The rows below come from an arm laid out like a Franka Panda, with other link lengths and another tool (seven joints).
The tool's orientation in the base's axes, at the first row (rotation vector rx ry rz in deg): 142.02 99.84 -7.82
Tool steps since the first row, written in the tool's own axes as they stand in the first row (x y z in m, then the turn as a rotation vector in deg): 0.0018 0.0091 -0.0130 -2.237 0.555 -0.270; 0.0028 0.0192 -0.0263 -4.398 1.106 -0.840; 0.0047 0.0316 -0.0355 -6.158 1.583 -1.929; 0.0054 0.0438 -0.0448 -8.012 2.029 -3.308; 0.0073 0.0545 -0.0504 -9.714 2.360 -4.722; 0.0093 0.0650 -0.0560 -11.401 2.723 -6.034
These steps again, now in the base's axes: 0.0093 0.0004 0.0130 -0.230 -2.232 0.591; 0.0193 -0.0002 0.0264 -0.435 -4.350 1.469; 0.0317 -0.0013 0.0357 -0.569 -5.997 2.803; 0.0435 -0.0034 0.0452 -0.760 -7.681 4.437; 0.0543 -0.0044 0.0509 -1.007 -9.179 6.080; 0.0649 -0.0053 0.0566 -1.221 -10.688 7.621
